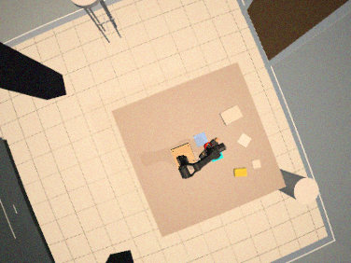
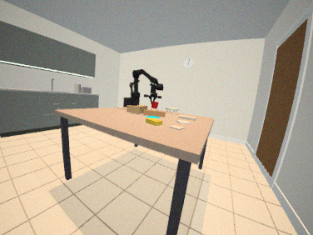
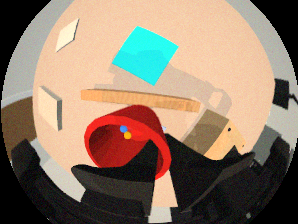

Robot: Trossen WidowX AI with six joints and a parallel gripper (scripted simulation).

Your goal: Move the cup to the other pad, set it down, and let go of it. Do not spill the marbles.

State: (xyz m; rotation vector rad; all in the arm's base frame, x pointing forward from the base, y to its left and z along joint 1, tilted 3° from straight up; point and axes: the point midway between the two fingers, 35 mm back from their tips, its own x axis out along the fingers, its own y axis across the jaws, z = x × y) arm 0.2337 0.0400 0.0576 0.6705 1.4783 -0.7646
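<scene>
My gripper tip is now 100 mm short of the cyan pad, 90 mm to the left of it and 120 mm above it. Also, from my gripper tip: orange board: 50 mm ahead, 100 mm below; red cup: 20 mm ahead, 20 mm to the left; light blue pad: 10 mm behind, 80 mm to the left, 120 mm below.
</scene>
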